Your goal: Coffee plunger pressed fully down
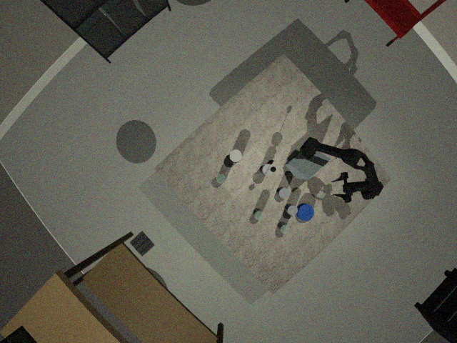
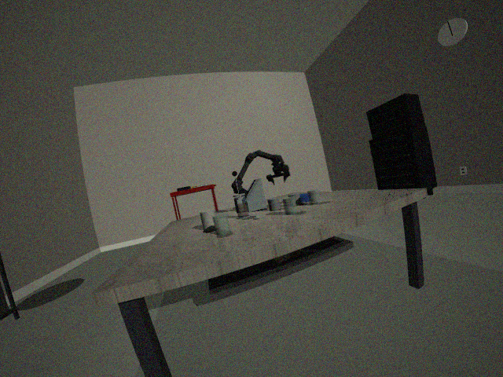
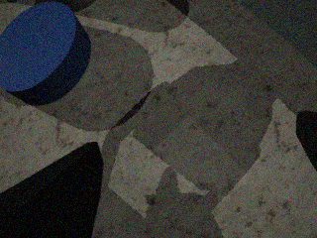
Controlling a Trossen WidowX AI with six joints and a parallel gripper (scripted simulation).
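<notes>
The coffee press lies 380 mm to the right of my gripper tip, 230 mm ahead of it and 10 mm below it. From my gripper tip the other things lie so: blue disc 220 mm ahead, 120 mm below, 50 mm to the left.
</notes>
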